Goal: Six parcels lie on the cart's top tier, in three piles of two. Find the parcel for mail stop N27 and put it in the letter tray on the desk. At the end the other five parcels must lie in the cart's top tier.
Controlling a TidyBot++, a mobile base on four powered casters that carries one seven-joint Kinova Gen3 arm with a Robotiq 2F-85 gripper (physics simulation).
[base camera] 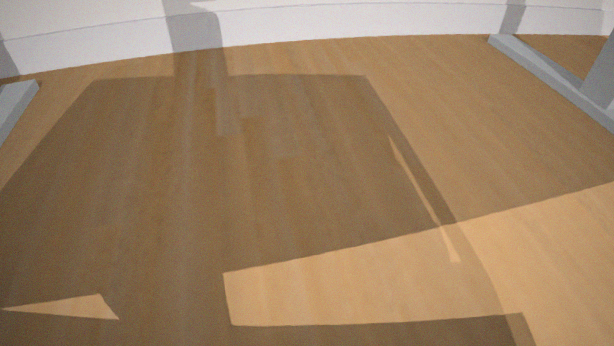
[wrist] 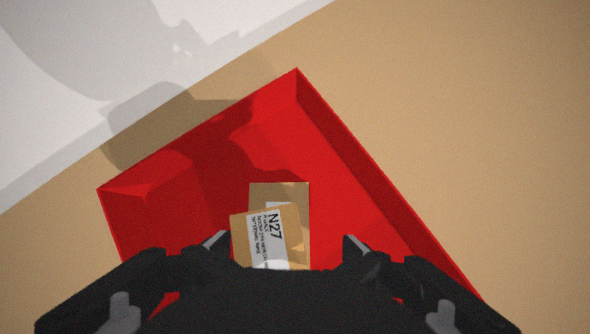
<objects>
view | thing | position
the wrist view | my gripper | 286, 245
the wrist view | red letter tray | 183, 193
</objects>
